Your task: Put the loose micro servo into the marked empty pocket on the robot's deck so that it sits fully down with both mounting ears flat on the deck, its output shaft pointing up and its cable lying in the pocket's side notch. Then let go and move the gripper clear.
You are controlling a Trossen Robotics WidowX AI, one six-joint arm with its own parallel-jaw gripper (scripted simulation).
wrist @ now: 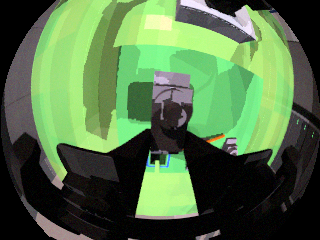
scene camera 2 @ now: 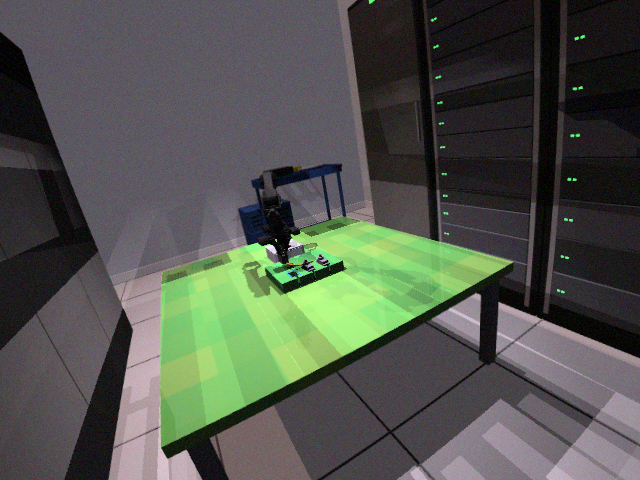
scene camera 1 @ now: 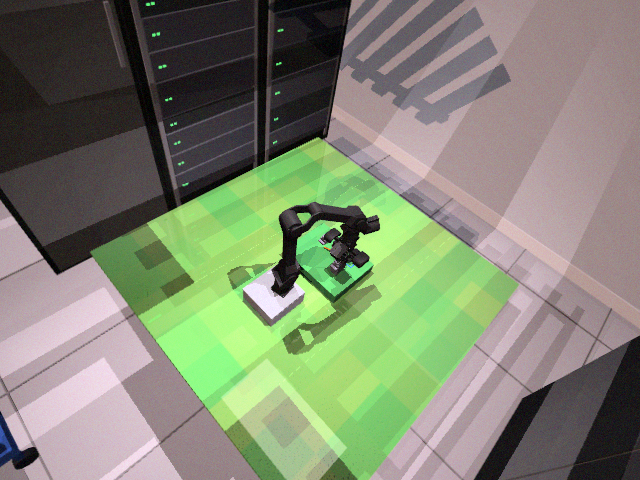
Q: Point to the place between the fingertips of my gripper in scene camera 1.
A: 342, 260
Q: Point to a micro servo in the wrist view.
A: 171, 106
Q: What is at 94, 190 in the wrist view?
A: My gripper.
